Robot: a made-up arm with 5 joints. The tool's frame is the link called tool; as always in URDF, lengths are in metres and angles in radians. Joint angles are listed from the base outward. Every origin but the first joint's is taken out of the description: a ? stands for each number. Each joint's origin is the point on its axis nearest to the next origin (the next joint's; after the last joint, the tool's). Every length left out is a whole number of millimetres.
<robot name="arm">
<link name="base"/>
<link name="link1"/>
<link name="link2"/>
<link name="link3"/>
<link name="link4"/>
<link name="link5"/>
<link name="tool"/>
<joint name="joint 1" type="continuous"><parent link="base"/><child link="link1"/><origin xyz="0.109 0 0.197"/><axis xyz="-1 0 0"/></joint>
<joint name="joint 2" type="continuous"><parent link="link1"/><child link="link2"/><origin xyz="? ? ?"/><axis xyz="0 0 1"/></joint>
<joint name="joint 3" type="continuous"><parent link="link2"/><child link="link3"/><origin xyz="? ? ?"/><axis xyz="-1 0 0"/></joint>
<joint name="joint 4" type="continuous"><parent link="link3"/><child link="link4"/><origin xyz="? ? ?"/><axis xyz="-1 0 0"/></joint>
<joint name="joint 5" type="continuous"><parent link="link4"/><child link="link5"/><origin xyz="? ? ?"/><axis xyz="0 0 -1"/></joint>
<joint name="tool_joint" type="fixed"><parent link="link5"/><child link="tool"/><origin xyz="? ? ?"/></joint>
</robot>
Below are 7 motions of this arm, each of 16 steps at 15 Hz.
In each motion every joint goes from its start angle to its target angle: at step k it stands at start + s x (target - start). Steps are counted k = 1, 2, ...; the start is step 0. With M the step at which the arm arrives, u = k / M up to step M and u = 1 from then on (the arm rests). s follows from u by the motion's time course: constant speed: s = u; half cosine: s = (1 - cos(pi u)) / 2; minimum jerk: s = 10 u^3 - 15 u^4 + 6 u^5.
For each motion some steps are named. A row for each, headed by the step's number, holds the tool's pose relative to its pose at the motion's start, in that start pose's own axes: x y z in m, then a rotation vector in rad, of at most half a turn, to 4 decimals.
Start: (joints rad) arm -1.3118 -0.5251 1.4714 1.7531 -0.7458
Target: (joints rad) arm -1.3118 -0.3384 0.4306 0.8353 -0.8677
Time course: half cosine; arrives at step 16
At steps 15, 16:
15: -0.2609 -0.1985 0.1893 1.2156 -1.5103 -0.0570
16: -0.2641 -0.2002 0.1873 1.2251 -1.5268 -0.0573

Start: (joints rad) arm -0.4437 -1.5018 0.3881 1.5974 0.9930
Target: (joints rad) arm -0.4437 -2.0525 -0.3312 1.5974 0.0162
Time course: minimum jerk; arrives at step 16
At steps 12, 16:
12: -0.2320 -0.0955 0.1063 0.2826 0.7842 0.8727
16: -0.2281 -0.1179 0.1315 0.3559 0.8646 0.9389

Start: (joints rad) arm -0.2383 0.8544 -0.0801 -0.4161 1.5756
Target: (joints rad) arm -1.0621 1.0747 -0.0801 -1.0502 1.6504
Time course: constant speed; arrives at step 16
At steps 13, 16:
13: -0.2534 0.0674 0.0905 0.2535 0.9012 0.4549
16: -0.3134 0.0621 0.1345 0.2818 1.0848 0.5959

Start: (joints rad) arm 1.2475 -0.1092 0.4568 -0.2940 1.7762
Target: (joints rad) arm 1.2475 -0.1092 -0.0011 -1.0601 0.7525
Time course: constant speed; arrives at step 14
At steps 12, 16:
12: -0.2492 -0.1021 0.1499 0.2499 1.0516 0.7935
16: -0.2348 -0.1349 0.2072 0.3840 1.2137 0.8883

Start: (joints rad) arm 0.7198 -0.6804 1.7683 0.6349 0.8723
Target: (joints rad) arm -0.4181 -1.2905 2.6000 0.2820 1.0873
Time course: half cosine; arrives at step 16
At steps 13, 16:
13: -0.2832 -0.2275 0.2823 0.5136 -0.1081 0.6633
16: -0.2998 -0.2687 0.3035 0.5846 -0.1459 0.7120

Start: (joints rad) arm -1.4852 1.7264 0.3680 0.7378 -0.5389
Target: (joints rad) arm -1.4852 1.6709 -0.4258 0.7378 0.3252
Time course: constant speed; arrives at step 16
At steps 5, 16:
5: 0.0994 -0.0382 0.0890 0.2345 -0.0845 -0.2783
16: 0.2414 -0.2728 0.2254 0.8197 -0.0494 -0.8601

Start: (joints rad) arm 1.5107 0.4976 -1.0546 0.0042 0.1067
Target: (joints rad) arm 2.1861 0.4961 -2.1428 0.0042 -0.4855
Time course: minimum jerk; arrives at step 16
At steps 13, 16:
13: -0.1507 -0.0366 0.2599 0.4546 -0.0809 0.2484
16: -0.1588 -0.0386 0.2707 0.4742 -0.1001 0.2604

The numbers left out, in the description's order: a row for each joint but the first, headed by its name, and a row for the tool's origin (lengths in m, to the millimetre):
joint 2: 0 -0.101 -0.167
joint 3: 0.077 0.045 0
joint 4: 0 0.047 -0.018
joint 5: 0 -0.066 -0.004
tool: 0.033 0.389 0

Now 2 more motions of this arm.
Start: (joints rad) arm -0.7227 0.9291 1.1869 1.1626 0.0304
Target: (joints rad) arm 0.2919 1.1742 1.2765 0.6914 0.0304
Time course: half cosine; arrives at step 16
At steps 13, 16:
13: -0.2976 -0.0401 -0.1995 -0.1219 -0.6259 0.5383
16: -0.3212 -0.0580 -0.2243 -0.1290 -0.6730 0.6043

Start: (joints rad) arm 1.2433 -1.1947 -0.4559 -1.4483 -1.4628
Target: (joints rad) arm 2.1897 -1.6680 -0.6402 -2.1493 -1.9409
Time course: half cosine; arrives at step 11
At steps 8, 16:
8: -0.1516 -0.3267 -0.0915 0.1740 -0.5826 1.2262
16: -0.1193 -0.3993 -0.1370 0.2807 -0.7480 1.4542

